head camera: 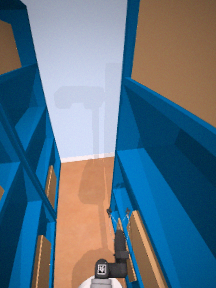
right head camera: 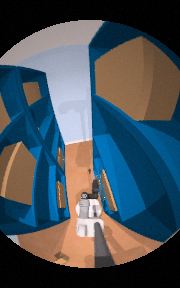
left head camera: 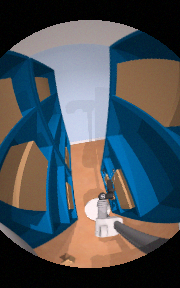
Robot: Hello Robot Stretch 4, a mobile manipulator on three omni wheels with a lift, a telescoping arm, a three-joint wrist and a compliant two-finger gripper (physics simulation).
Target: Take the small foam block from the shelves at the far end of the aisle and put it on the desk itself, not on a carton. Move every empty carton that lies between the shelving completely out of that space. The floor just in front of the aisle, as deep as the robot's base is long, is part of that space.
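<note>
My gripper points down the aisle along the right-hand shelving. Its two fingertips stand apart, with no held thing visible between them. I cannot pick out the small foam block in these views. The desk cannot be identified. A small brown thing with flaps, like an open carton, lies on the floor at the bottom left, near the aisle's front. Part of the aisle floor is hidden by my arm and base.
Blue shelving stands close on both sides, with the right shelf beside my gripper. Large brown boxes fill an upper right shelf. More brown boxes stand in the left shelving. A pale wall closes the far end.
</note>
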